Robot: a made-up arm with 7 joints. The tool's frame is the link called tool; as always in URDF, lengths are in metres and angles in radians. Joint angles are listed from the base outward.
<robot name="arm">
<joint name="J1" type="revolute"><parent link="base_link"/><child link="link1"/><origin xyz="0.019 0.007 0.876"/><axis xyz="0 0 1"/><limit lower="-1.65" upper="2.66"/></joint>
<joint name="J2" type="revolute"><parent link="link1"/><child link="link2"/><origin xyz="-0.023 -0.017 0.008" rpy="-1.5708 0 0"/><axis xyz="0 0 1"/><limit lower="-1.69" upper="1.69"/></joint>
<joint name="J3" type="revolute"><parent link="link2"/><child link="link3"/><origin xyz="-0.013 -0.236 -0.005" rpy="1.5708 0 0"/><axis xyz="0 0 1"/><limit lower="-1.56" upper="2.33"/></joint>
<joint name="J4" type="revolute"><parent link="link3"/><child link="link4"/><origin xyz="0.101 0.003 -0.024" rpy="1.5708 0 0"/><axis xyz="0 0 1"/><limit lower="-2.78" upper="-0.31"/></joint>
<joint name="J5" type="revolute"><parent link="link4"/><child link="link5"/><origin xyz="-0.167 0.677 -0.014" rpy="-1.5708 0 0"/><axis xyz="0 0 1"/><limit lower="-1.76" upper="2.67"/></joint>
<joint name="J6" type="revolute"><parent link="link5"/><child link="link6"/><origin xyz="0.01 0.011 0.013" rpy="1.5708 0 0"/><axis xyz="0 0 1"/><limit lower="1.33" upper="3.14"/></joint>
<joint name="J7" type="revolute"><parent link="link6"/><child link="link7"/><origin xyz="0.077 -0.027 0.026" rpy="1.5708 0 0"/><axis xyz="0 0 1"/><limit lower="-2.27" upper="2.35"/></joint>
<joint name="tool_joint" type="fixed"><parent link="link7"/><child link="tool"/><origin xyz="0.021 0 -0.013" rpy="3.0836 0.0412 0.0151"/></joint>
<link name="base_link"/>
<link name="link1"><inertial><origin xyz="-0.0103 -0.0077 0.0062"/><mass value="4.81"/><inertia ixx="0.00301" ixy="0" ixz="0" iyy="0.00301" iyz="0" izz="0.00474"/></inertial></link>
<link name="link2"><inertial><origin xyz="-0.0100 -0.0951 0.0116"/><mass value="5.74"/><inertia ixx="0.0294" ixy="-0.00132" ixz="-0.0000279" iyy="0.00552" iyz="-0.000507" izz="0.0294"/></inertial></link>
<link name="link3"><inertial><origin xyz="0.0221 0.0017 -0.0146"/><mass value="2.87"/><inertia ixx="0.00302" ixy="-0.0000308" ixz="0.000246" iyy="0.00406" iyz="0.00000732" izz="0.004"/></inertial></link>
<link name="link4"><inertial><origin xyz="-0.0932 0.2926 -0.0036"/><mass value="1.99"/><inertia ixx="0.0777" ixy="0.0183" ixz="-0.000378" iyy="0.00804" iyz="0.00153" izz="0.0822"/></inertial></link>
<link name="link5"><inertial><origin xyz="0.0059 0.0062 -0.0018"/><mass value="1.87"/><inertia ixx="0.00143" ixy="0" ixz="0" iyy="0.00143" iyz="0" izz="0.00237"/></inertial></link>
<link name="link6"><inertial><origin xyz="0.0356 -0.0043 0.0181"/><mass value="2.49"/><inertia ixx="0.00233" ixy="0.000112" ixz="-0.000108" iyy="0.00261" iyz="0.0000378" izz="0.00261"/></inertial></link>
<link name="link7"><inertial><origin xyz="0.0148 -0.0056 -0.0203"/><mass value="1.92"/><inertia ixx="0.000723" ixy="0" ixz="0" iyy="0.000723" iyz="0" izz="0.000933"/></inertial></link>
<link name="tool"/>
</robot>
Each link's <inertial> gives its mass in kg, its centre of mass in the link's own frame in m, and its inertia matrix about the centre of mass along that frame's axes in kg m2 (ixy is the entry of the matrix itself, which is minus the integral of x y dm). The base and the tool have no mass. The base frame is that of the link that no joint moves.
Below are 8 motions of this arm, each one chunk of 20 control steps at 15 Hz.
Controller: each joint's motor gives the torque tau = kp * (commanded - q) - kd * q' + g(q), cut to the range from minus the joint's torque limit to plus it. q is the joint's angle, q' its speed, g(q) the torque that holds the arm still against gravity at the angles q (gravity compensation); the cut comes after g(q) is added. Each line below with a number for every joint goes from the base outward.
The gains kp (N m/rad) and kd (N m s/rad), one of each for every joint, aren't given. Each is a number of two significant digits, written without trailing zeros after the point. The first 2 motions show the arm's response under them.
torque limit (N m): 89 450 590 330 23 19 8.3
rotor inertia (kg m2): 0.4 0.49 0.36 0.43 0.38 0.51 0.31
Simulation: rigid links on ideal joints. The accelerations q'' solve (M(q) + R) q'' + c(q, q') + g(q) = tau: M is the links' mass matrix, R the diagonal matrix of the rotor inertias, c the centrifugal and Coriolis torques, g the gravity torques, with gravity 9.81 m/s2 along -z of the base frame. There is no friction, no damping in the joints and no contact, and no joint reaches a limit. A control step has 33 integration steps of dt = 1/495 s. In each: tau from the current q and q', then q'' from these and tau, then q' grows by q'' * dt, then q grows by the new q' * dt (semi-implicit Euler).
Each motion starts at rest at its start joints. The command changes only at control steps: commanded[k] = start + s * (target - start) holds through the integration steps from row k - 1 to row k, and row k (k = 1, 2, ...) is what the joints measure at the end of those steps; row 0 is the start. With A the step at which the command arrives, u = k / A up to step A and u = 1 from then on. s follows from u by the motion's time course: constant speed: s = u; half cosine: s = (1 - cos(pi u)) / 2; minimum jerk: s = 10 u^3 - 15 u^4 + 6 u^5; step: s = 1 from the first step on.
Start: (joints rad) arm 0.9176 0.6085 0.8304 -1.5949 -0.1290 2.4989 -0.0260
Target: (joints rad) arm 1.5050 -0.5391 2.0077 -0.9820 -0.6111 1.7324 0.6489
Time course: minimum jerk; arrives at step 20
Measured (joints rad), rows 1 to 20:
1: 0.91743 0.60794 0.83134 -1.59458 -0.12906 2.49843 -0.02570
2: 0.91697 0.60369 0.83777 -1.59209 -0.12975 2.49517 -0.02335
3: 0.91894 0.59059 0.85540 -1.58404 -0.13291 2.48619 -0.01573
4: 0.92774 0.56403 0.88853 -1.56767 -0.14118 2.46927 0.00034
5: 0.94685 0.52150 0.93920 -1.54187 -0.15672 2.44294 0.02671
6: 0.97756 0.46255 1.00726 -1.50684 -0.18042 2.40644 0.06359
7: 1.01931 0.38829 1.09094 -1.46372 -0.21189 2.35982 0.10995
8: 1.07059 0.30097 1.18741 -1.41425 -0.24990 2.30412 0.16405
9: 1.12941 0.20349 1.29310 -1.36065 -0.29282 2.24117 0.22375
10: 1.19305 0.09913 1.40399 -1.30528 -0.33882 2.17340 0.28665
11: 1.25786 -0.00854 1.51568 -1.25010 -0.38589 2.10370 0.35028
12: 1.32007 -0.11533 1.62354 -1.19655 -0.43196 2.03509 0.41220
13: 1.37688 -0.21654 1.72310 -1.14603 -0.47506 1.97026 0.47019
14: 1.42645 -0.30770 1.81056 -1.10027 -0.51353 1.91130 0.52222
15: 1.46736 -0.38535 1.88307 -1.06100 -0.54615 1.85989 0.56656
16: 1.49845 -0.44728 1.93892 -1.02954 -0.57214 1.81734 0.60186
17: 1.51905 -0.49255 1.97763 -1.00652 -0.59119 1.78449 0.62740
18: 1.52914 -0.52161 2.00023 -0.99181 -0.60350 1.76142 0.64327
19: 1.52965 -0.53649 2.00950 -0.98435 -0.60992 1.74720 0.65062
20: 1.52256 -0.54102 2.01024 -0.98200 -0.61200 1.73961 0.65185
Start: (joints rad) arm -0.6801 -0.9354 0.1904 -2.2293 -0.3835 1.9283 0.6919
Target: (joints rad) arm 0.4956 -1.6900 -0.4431 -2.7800 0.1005 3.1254 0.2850
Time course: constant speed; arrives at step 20
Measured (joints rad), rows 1 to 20:
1: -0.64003 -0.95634 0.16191 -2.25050 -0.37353 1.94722 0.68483
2: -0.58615 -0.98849 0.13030 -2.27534 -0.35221 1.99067 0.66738
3: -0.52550 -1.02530 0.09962 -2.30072 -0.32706 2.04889 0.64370
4: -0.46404 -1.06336 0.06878 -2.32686 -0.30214 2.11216 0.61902
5: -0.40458 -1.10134 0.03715 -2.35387 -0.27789 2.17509 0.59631
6: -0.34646 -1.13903 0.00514 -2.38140 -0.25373 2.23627 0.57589
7: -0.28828 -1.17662 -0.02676 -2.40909 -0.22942 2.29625 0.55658
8: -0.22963 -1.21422 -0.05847 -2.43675 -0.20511 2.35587 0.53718
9: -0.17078 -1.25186 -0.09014 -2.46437 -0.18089 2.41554 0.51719
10: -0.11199 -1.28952 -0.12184 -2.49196 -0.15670 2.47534 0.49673
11: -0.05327 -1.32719 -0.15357 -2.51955 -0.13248 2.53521 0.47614
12: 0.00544 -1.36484 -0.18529 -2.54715 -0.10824 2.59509 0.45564
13: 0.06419 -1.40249 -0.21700 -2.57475 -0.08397 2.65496 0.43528
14: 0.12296 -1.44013 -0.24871 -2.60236 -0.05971 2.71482 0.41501
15: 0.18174 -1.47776 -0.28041 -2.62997 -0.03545 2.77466 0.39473
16: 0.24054 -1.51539 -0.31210 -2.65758 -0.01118 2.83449 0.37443
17: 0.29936 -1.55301 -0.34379 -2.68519 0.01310 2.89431 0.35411
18: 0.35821 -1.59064 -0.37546 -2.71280 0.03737 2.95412 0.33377
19: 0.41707 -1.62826 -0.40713 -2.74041 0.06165 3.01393 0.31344
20: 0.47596 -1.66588 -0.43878 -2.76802 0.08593 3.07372 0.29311
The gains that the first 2 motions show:
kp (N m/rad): 1000 2500 4100 2400 120 130 63
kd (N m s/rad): 52 180 150 140 9.1 12 3.8
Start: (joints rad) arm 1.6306 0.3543 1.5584 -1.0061 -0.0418 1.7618 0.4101
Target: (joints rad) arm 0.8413 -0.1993 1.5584 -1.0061 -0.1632 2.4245 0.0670
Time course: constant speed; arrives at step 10
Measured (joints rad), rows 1 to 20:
1: 1.58030 0.31921 1.55946 -1.01012 -0.04570 1.78064 0.39832
2: 1.50380 0.27173 1.55928 -1.00787 -0.05587 1.82929 0.36825
3: 1.41879 0.22129 1.55786 -1.00494 -0.06918 1.89577 0.32811
4: 1.33535 0.16901 1.55688 -1.00362 -0.08252 1.96677 0.28734
5: 1.25631 0.11459 1.55695 -1.00353 -0.09500 2.03632 0.25010
6: 1.17997 0.05867 1.55759 -1.00391 -0.10708 2.10377 0.21594
7: 1.10376 0.00232 1.55818 -1.00432 -0.11925 2.17015 0.18284
8: 1.02631 -0.05371 1.55845 -1.00469 -0.13153 2.23626 0.14940
9: 0.94771 -0.10931 1.55849 -1.00503 -0.14376 2.30238 0.11531
10: 0.86865 -0.16471 1.55849 -1.00537 -0.15587 2.36853 0.08084
11: 0.84170 -0.18489 1.55745 -1.00872 -0.16288 2.40996 0.05774
12: 0.83792 -0.19292 1.55769 -1.00810 -0.16402 2.42469 0.05302
13: 0.84106 -0.19713 1.55853 -1.00666 -0.16370 2.42737 0.05901
14: 0.84360 -0.19935 1.55902 -1.00590 -0.16372 2.42670 0.06611
15: 0.84373 -0.20002 1.55894 -1.00578 -0.16384 2.42573 0.06959
16: 0.84244 -0.19979 1.55860 -1.00594 -0.16369 2.42503 0.06954
17: 0.84119 -0.19935 1.55832 -1.00612 -0.16334 2.42459 0.06805
18: 0.84067 -0.19910 1.55824 -1.00619 -0.16307 2.42437 0.06683
19: 0.84080 -0.19909 1.55830 -1.00618 -0.16300 2.42432 0.06643
20: 0.84115 -0.19921 1.55838 -1.00613 -0.16308 2.42439 0.06659

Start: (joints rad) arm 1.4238 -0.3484 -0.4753 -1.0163 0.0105 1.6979 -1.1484
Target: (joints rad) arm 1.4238 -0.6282 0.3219 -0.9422 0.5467 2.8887 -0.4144
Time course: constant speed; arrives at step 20
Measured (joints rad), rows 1 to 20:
1: 1.42115 -0.35602 -0.44179 -1.01557 0.02034 1.71602 -1.13586
2: 1.42657 -0.36711 -0.39963 -1.01125 0.04361 1.76029 -1.10403
3: 1.42860 -0.38005 -0.35909 -1.00711 0.07219 1.81836 -1.06101
4: 1.42779 -0.39436 -0.31952 -1.00288 0.10060 1.88025 -1.01671
5: 1.42692 -0.40909 -0.27976 -0.99859 0.12788 1.94204 -0.97621
6: 1.42658 -0.42355 -0.23980 -0.99462 0.15460 2.00282 -0.93957
7: 1.42648 -0.43765 -0.19982 -0.99097 0.18123 2.06271 -0.90459
8: 1.42639 -0.45158 -0.15986 -0.98747 0.20792 2.12213 -0.86938
9: 1.42624 -0.46552 -0.11992 -0.98394 0.23466 2.18143 -0.83321
10: 1.42603 -0.47955 -0.07999 -0.98035 0.26142 2.24080 -0.79633
11: 1.42579 -0.49363 -0.04008 -0.97671 0.28819 2.30027 -0.75925
12: 1.42553 -0.50773 -0.00017 -0.97308 0.31495 2.35980 -0.72230
13: 1.42526 -0.52183 0.03972 -0.96945 0.34171 2.41934 -0.68557
14: 1.42498 -0.53593 0.07960 -0.96583 0.36848 2.47887 -0.64895
15: 1.42469 -0.55003 0.11946 -0.96222 0.39526 2.53840 -0.61235
16: 1.42440 -0.56413 0.15931 -0.95859 0.42205 2.59792 -0.57570
17: 1.42412 -0.57823 0.19914 -0.95497 0.44884 2.65745 -0.53901
18: 1.42384 -0.59235 0.23895 -0.95133 0.47565 2.71699 -0.50230
19: 1.42358 -0.60646 0.27876 -0.94768 0.50246 2.77653 -0.46559
20: 1.42335 -0.62057 0.31855 -0.94402 0.52929 2.83608 -0.42889

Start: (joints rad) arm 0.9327 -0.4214 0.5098 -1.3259 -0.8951 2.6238 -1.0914
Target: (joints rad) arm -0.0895 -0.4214 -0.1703 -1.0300 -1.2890 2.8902 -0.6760
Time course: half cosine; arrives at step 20
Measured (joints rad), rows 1 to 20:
1: 0.92983 -0.42179 0.50679 -1.32458 -0.89654 2.62470 -1.09043
2: 0.91738 -0.42268 0.49616 -1.31999 -0.90145 2.62798 -1.08620
3: 0.89087 -0.42327 0.47650 -1.31201 -0.91045 2.63398 -1.07683
4: 0.85077 -0.42290 0.44869 -1.30137 -0.92364 2.64226 -1.06189
5: 0.79940 -0.42175 0.41394 -1.28830 -0.94105 2.65261 -1.04200
6: 0.73893 -0.42038 0.37327 -1.27269 -0.96239 2.66515 -1.01810
7: 0.67106 -0.41913 0.32766 -1.25466 -0.98703 2.67996 -0.99101
8: 0.59737 -0.41812 0.27819 -1.23463 -1.01426 2.69684 -0.96143
9: 0.51958 -0.41736 0.22606 -1.21314 -1.04337 2.71536 -0.93002
10: 0.43959 -0.41687 0.17258 -1.19071 -1.07368 2.73504 -0.89747
11: 0.35939 -0.41672 0.11908 -1.16787 -1.10445 2.75538 -0.86456
12: 0.28091 -0.41695 0.06690 -1.14513 -1.13490 2.77589 -0.83208
13: 0.20602 -0.41755 0.01732 -1.12304 -1.16426 2.79607 -0.80083
14: 0.13648 -0.41843 -0.02845 -1.10216 -1.19180 2.81542 -0.77160
15: 0.07392 -0.41950 -0.06929 -1.08305 -1.21685 2.83340 -0.74509
16: 0.01984 -0.42061 -0.10424 -1.06623 -1.23879 2.84952 -0.72198
17: -0.02448 -0.42166 -0.13245 -1.05218 -1.25711 2.86334 -0.70284
18: -0.05795 -0.42252 -0.15325 -1.04129 -1.27139 2.87446 -0.68814
19: -0.07972 -0.42315 -0.16615 -1.03389 -1.28129 2.88256 -0.67828
20: -0.08925 -0.42349 -0.17085 -1.03019 -1.28660 2.88743 -0.67350

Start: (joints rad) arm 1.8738 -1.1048 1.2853 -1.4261 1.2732 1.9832 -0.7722
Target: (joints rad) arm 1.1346 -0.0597 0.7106 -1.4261 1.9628 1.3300 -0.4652
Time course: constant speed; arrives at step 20
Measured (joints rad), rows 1 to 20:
1: 1.86903 -1.07951 1.26551 -1.42073 1.28686 1.96651 -0.76832
2: 1.84351 -1.03476 1.23270 -1.41572 1.31609 1.94123 -0.75643
3: 1.79702 -0.98302 1.20159 -1.41721 1.35192 1.91295 -0.73839
4: 1.74221 -0.92883 1.17197 -1.42268 1.38852 1.88129 -0.71838
5: 1.69160 -0.87401 1.14220 -1.42732 1.42402 1.84835 -0.69952
6: 1.65024 -0.82029 1.11290 -1.42893 1.45858 1.81593 -0.68294
7: 1.61619 -0.76830 1.08454 -1.42808 1.49290 1.78376 -0.66824
8: 1.58453 -0.71735 1.05670 -1.42638 1.52740 1.75103 -0.65431
9: 1.55124 -0.66634 1.02870 -1.42517 1.56208 1.71771 -0.64011
10: 1.51499 -0.61462 1.00026 -1.42494 1.59675 1.68435 -0.62518
11: 1.47671 -0.56218 0.97146 -1.42541 1.63128 1.65144 -0.60961
12: 1.43802 -0.50943 0.94257 -1.42606 1.66568 1.61904 -0.59378
13: 1.40002 -0.45679 0.91380 -1.42651 1.70005 1.58686 -0.57807
14: 1.36293 -0.40439 0.88520 -1.42671 1.73448 1.55455 -0.56261
15: 1.32637 -0.35219 0.85669 -1.42675 1.76899 1.52199 -0.54735
16: 1.28990 -0.30002 0.82817 -1.42678 1.80354 1.48924 -0.53214
17: 1.25323 -0.24779 0.79957 -1.42686 1.83807 1.45648 -0.51687
18: 1.21635 -0.19547 0.77090 -1.42699 1.87257 1.42381 -0.50154
19: 1.17937 -0.14311 0.74218 -1.42713 1.90706 1.39123 -0.48615
20: 1.14240 -0.09074 0.71346 -1.42725 1.94155 1.35871 -0.47077

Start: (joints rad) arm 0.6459 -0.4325 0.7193 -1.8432 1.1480 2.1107 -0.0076
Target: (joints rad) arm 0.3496 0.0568 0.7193 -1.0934 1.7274 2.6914 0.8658
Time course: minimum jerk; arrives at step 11
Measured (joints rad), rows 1 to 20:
1: 0.64504 -0.43044 0.71952 -1.84003 1.14960 2.11173 -0.00567
2: 0.63914 -0.41780 0.72051 -1.81994 1.16068 2.11941 0.00868
3: 0.62285 -0.38789 0.72167 -1.77021 1.19165 2.14340 0.05287
4: 0.59310 -0.33886 0.72222 -1.68754 1.24797 2.19124 0.13965
5: 0.55057 -0.27344 0.72183 -1.57826 1.32738 2.26363 0.26824
6: 0.49890 -0.19795 0.72041 -1.45528 1.42124 2.35418 0.42390
7: 0.44402 -0.12085 0.71815 -1.33446 1.51742 2.45186 0.58371
8: 0.39365 -0.05136 0.71570 -1.23096 1.60328 2.54401 0.72386
9: 0.35584 0.00234 0.71400 -1.15598 1.66852 2.61902 0.82592
10: 0.33587 0.03567 0.71373 -1.11374 1.70802 2.66903 0.88123
11: 0.33328 0.05063 0.71507 -1.09851 1.72456 2.69304 0.89431
12: 0.34100 0.05568 0.71757 -1.09517 1.72858 2.69856 0.88321
13: 0.34910 0.05645 0.71954 -1.09440 1.72888 2.69601 0.86836
14: 0.35258 0.05604 0.72017 -1.09376 1.72851 2.69255 0.86055
15: 0.35207 0.05596 0.71986 -1.09332 1.72797 2.69080 0.86025
16: 0.35024 0.05635 0.71937 -1.09325 1.72748 2.69063 0.86332
17: 0.34902 0.05680 0.71910 -1.09337 1.72724 2.69108 0.86606
18: 0.34884 0.05701 0.71911 -1.09347 1.72724 2.69146 0.86708
19: 0.34923 0.05697 0.71923 -1.09347 1.72733 2.69157 0.86678
20: 0.34963 0.05684 0.71933 -1.09343 1.72741 2.69150 0.86609

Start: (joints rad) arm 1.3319 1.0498 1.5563 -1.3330 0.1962 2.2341 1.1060
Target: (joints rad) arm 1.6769 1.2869 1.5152 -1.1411 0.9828 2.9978 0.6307
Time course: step
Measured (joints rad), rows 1 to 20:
1: 1.51336 1.18299 1.52897 -1.17731 0.32151 2.33166 1.04269
2: 1.62309 1.25811 1.50801 -1.15042 0.67000 2.60396 0.86155
3: 1.68811 1.28406 1.50866 -1.15340 0.94241 2.86183 0.65667
4: 1.71626 1.28726 1.51417 -1.15606 1.03180 2.98333 0.55490
5: 1.71410 1.28575 1.51661 -1.15334 1.02575 3.01318 0.55599
6: 1.69514 1.28564 1.51612 -1.14717 1.00038 3.00959 0.60029
7: 1.67478 1.28658 1.51502 -1.14097 0.98390 3.00260 0.63713
8: 1.66300 1.28734 1.51448 -1.13726 0.97787 2.99979 0.64902
9: 1.66196 1.28754 1.51454 -1.13670 0.97753 2.99957 0.64308
10: 1.66807 1.28735 1.51488 -1.13833 0.97938 2.99947 0.63296
11: 1.67584 1.28702 1.51523 -1.14059 0.98165 2.99871 0.62714
12: 1.68114 1.28677 1.51543 -1.14222 0.98339 2.99769 0.62678
13: 1.68252 1.28667 1.51545 -1.14273 0.98420 2.99699 0.62910
14: 1.68084 1.28671 1.51535 -1.14231 0.98410 2.99688 0.63120
15: 1.67803 1.28683 1.51522 -1.14151 0.98347 2.99721 0.63190
16: 1.67578 1.28693 1.51513 -1.14082 0.98278 2.99768 0.63148
17: 1.67489 1.28698 1.51510 -1.14052 0.98236 2.99803 0.63077
18: 1.67523 1.28697 1.51513 -1.14060 0.98229 2.99815 0.63035
19: 1.67620 1.28694 1.51518 -1.14087 0.98248 2.99806 0.63033
20: 1.67711 1.28690 1.51522 -1.14114 0.98274 2.99789 0.63054

